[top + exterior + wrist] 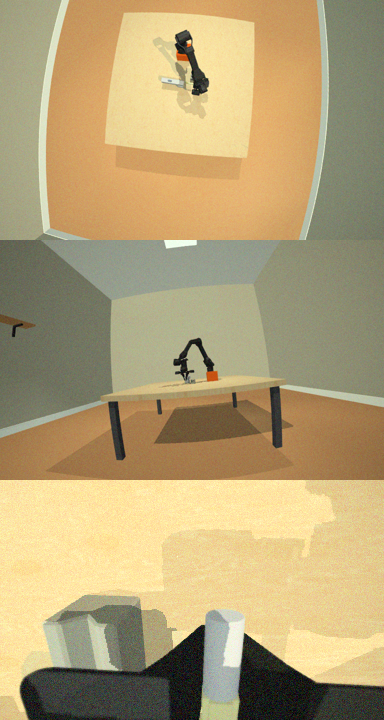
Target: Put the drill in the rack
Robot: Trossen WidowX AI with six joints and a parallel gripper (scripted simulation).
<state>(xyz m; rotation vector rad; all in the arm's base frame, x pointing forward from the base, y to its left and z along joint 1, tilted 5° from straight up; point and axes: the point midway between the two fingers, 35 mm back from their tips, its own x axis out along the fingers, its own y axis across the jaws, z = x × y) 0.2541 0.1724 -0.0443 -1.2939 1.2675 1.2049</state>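
Now: gripper tip 7 cm past the grey block, 3 cm to the left of it and 2 cm above it. From my gripper tip the other things lie so: bluish-purple key: 22 cm to the right, 2 cm above, 1 cm ahead.
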